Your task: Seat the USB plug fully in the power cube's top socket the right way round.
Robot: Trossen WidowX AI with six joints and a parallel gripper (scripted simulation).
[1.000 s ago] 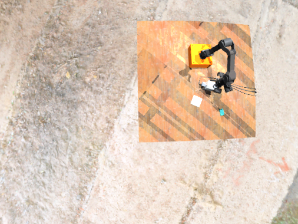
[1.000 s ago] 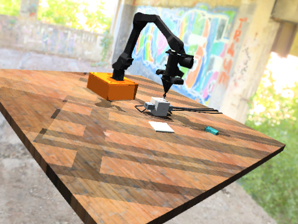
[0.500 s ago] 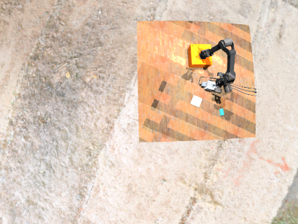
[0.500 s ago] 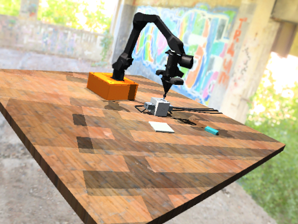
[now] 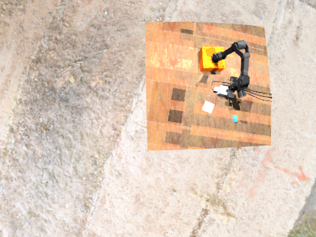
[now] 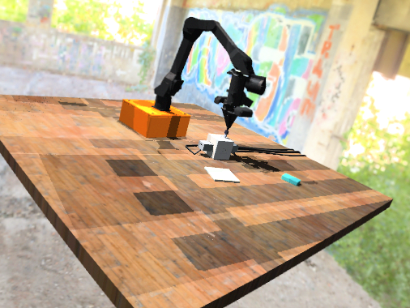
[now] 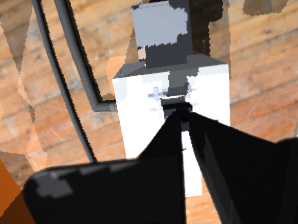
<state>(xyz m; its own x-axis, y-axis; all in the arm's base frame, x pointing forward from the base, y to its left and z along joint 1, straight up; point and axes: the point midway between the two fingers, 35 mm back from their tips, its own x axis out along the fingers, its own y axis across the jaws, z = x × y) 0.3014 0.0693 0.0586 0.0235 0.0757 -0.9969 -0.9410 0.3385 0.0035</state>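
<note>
Now: the usb plug 2 cm below my gripper tip. Round my gripper tip: flat white card 13 cm ahead, 16 cm to the right, 12 cm below; small teal block 28 cm ahead, 10 cm to the left, 11 cm below.
</note>
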